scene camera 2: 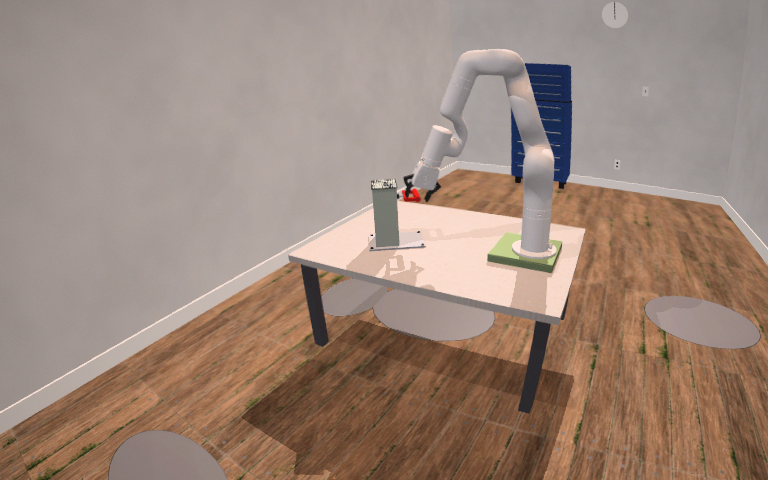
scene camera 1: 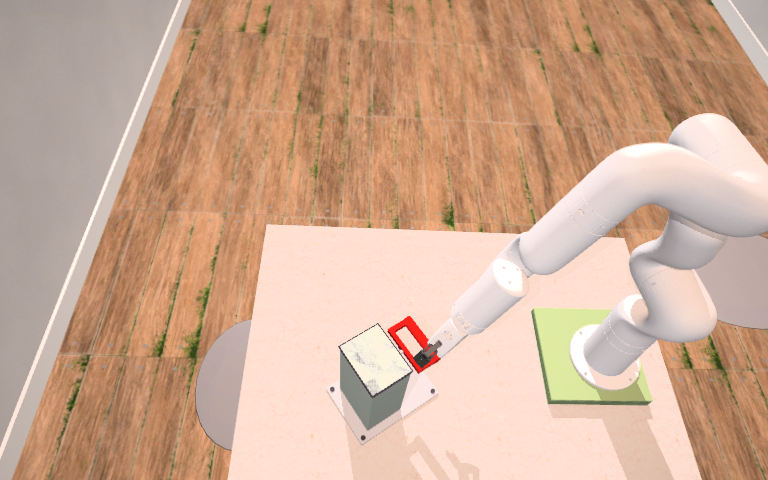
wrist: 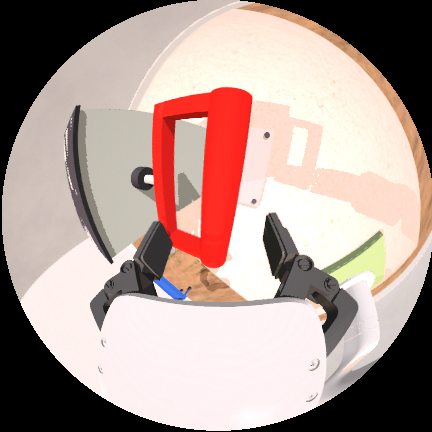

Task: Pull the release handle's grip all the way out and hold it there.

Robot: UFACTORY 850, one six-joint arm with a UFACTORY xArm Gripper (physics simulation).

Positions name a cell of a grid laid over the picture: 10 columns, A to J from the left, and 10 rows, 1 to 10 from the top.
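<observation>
My gripper (scene camera 1: F8), visible also in scene camera 2 (scene camera 2: F5) and the wrist view (wrist: E6).
</observation>
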